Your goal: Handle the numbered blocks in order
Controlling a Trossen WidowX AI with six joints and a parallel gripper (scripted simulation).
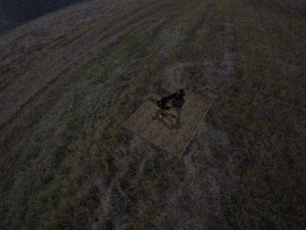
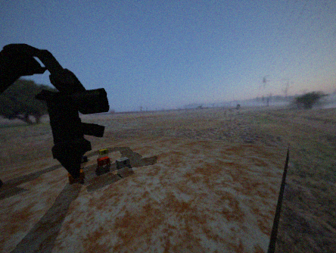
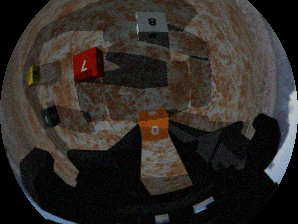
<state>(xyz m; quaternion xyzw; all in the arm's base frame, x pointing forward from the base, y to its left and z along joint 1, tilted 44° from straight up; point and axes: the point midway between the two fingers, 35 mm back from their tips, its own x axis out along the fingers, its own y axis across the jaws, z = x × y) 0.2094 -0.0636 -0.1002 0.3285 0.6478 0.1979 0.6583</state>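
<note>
My gripper tip is right at the orange block. The rest, counted from my gripper tip: red block: 90 mm ahead, 50 mm to the left; white block: 120 mm ahead, 30 mm to the right; dark block: 60 mm ahead, 170 mm to the left.
</note>
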